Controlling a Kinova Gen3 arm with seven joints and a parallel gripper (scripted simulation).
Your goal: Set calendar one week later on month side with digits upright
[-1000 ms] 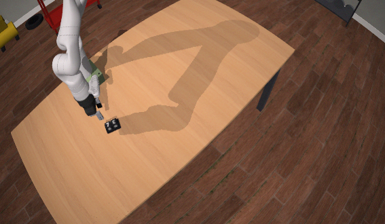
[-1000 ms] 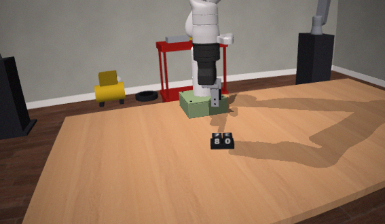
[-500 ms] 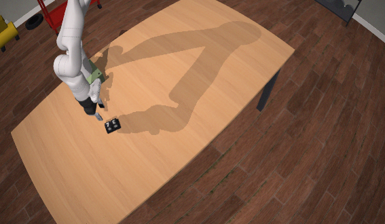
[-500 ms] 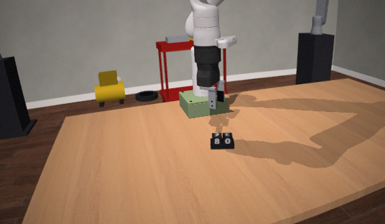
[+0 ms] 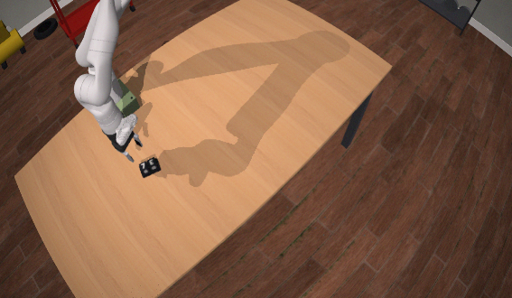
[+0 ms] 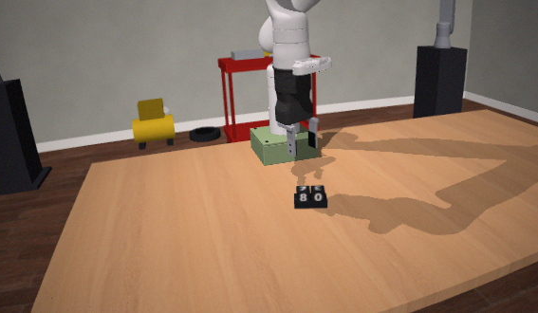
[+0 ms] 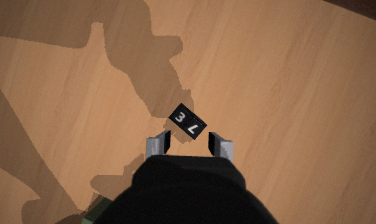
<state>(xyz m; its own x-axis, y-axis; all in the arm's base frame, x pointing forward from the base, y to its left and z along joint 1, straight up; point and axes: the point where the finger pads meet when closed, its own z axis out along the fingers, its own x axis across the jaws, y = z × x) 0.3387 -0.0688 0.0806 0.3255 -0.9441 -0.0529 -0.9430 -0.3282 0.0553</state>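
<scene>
My hand is 140 mm above the black calendar tray, 20 mm to the right of it and 10 mm short of it.
</scene>
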